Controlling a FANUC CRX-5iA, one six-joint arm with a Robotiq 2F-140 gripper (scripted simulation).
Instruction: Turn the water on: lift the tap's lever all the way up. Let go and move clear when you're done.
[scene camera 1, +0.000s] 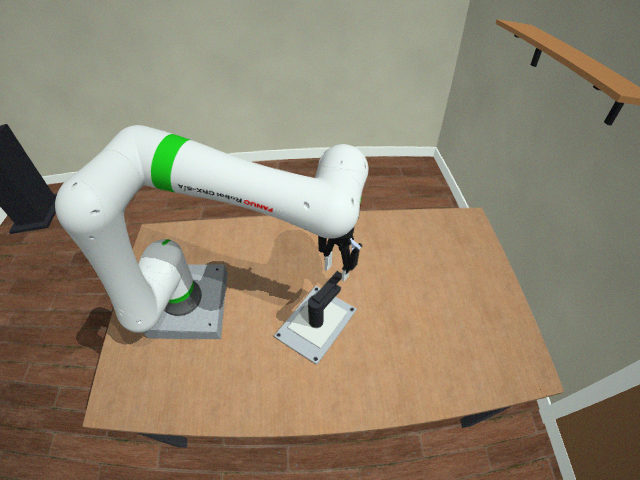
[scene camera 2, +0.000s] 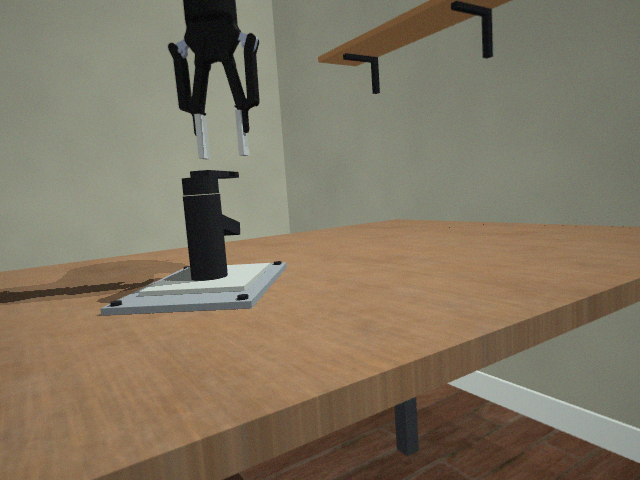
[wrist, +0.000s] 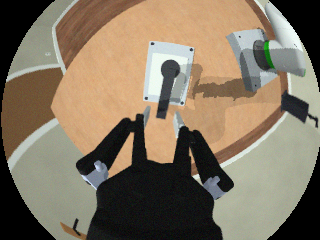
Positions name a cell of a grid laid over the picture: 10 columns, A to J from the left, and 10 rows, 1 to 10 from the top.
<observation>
In view: the gripper (scene camera 2: D4).
The gripper also shows in scene camera 1 (scene camera 1: F6) and in the wrist view (wrist: F5).
</observation>
